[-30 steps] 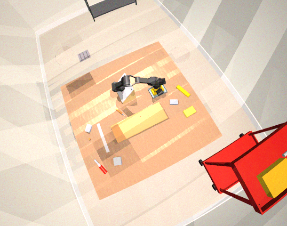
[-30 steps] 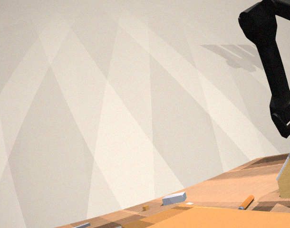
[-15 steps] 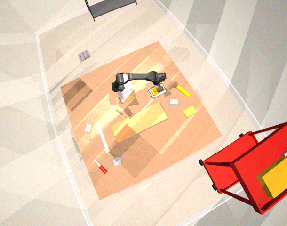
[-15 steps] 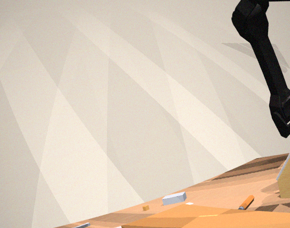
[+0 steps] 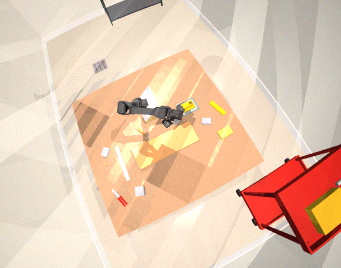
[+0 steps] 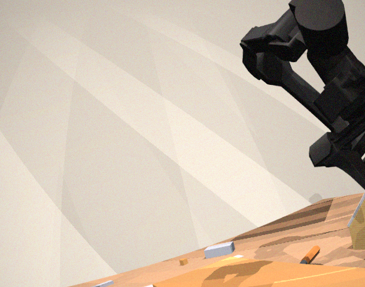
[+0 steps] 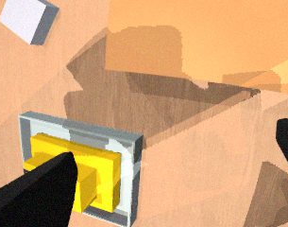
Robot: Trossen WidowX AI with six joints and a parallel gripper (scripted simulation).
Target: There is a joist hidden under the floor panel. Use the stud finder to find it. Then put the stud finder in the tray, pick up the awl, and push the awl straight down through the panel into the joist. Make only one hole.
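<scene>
The awl is 30 mm behind my gripper tip, 280 mm to the right of it and 140 mm below it. From my gripper tip the other things lie so: yellow stud finder 130 mm behind, 150 mm to the left, 100 mm below; yellow bar 20 mm behind, 380 mm to the left, 140 mm below; grey tray 130 mm behind, 140 mm to the left, 130 mm below.
</scene>
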